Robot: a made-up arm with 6 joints. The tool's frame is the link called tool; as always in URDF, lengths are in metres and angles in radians. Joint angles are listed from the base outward.
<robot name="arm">
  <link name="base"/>
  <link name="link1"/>
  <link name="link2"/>
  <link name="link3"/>
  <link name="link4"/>
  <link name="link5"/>
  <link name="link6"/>
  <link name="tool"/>
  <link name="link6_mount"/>
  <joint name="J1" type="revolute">
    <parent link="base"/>
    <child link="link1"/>
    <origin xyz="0 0 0.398" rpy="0 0 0"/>
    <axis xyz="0 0 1"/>
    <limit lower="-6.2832" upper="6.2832"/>
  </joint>
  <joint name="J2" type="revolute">
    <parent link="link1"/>
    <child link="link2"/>
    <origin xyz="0 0 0" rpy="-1.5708 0 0"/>
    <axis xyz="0 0 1"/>
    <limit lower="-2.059" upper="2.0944"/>
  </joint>
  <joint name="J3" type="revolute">
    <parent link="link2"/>
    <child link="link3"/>
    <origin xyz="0.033 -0.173 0" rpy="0 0 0"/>
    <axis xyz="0 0 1"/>
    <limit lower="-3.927" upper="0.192"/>
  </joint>
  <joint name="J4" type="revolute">
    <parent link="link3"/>
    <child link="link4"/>
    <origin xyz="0.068 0.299 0" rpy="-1.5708 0 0"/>
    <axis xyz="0 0 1"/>
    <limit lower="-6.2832" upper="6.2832"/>
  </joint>
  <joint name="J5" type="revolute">
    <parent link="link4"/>
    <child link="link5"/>
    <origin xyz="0 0 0" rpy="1.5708 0 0"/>
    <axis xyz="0 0 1"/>
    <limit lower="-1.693" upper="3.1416"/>
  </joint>
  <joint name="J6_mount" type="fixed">
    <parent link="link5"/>
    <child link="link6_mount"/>
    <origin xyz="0.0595 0.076 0" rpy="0 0 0"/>
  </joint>
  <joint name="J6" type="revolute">
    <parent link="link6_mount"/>
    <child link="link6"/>
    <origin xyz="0.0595 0.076 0" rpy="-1.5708 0 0"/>
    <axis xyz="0 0 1"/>
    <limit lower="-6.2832" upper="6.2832"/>
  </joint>
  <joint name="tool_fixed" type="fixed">
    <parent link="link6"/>
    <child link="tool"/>
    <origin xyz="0 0 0" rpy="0 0 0"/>
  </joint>
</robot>
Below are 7 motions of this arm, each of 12 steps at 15 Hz.
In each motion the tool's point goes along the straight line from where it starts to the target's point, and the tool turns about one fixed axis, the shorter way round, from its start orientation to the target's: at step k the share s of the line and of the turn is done. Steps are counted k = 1, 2, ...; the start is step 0. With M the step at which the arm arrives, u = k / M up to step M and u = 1 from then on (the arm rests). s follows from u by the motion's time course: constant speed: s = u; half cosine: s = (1 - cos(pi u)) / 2; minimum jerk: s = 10 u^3 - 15 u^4 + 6 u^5.
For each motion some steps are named. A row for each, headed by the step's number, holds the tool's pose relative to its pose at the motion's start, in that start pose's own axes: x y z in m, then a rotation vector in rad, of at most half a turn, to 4 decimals.
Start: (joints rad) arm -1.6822 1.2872 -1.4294 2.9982 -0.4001 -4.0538
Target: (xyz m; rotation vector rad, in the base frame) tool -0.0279 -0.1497 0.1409 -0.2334 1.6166 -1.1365
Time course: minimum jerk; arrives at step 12
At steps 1, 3, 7, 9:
1: 0.0000 -0.0001 -0.0007 0.0091 0.0049 0.0070
3: -0.0002 -0.0016 -0.0135 0.1845 0.0996 0.1418
7: -0.0013 -0.0098 -0.0850 1.1646 0.6288 0.8948
9: -0.0018 -0.0135 -0.1166 1.5979 0.8627 1.2277

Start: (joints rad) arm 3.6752 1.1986 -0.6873 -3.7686 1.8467 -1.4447
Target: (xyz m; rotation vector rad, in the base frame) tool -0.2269 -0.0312 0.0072 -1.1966 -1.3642 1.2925
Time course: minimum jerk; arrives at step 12
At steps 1, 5, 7, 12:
1: 0.0008 -0.0003 -0.0004 0.0014 0.0048 -0.0013
5: 0.0574 -0.0233 -0.0284 0.0979 0.3298 -0.0916
7: 0.1082 -0.0439 -0.0534 0.1846 0.6217 -0.1727
12: 0.1656 -0.0672 -0.0818 0.2826 0.9515 -0.2643

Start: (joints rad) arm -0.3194 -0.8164 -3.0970 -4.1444 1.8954 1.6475
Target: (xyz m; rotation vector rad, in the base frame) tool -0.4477 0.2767 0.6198 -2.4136 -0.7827 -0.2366
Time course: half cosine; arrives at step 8
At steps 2, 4, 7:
2: -0.0111 0.0033 0.0027 -0.0269 -0.0427 0.0013
4: -0.0378 0.0112 0.0092 -0.0919 -0.1458 0.0046
7: -0.0728 0.0216 0.0177 -0.1767 -0.2805 0.0088

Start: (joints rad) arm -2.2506 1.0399 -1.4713 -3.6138 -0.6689 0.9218
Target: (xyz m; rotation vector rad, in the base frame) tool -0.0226 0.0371 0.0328 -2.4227 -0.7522 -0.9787
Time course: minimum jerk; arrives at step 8
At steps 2, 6, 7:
2: 0.0233 -0.0050 0.0098 -0.0028 0.0759 -0.0351
6: 0.2017 -0.0437 0.0845 -0.0247 0.6571 -0.3039
7: 0.2214 -0.0480 0.0927 -0.0271 0.7212 -0.3336

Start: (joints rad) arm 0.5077 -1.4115 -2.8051 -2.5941 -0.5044 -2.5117
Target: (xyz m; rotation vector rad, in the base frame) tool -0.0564 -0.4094 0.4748 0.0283 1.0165 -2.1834
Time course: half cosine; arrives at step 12
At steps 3, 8, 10, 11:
3: 0.0419 0.0247 -0.0598 -0.1703 0.0395 -0.1351
8: 0.2144 0.1265 -0.3062 -0.8724 0.2021 -0.6921
10: 0.2667 0.1573 -0.3809 -1.0853 0.2514 -0.8610
11: 0.2810 0.1658 -0.4013 -1.1434 0.2648 -0.9071

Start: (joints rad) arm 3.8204 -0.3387 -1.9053 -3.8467 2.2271 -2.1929
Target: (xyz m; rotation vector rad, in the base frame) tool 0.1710 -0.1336 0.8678 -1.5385 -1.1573 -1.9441
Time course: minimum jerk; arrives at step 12
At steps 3, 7, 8, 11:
3: -0.0004 -0.0076 0.0149 0.0503 0.0721 0.1324
7: -0.0023 -0.0483 0.0944 0.3176 0.4550 0.8359
8: -0.0028 -0.0584 0.1141 0.3841 0.5502 1.0108
11: -0.0036 -0.0735 0.1437 0.4836 0.6928 1.2728

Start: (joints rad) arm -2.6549 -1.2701 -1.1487 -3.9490 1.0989 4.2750
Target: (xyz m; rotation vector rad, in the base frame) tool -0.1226 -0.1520 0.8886 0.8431 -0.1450 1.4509
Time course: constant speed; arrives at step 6
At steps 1, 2, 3, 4, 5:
1: -0.0187 0.0050 -0.0048 -0.0025 -0.0176 0.0787
2: -0.0374 0.0100 -0.0097 -0.0049 -0.0352 0.1574
3: -0.0561 0.0150 -0.0145 -0.0074 -0.0527 0.2360
4: -0.0748 0.0200 -0.0194 -0.0098 -0.0703 0.3147
5: -0.0935 0.0250 -0.0242 -0.0123 -0.0879 0.3934

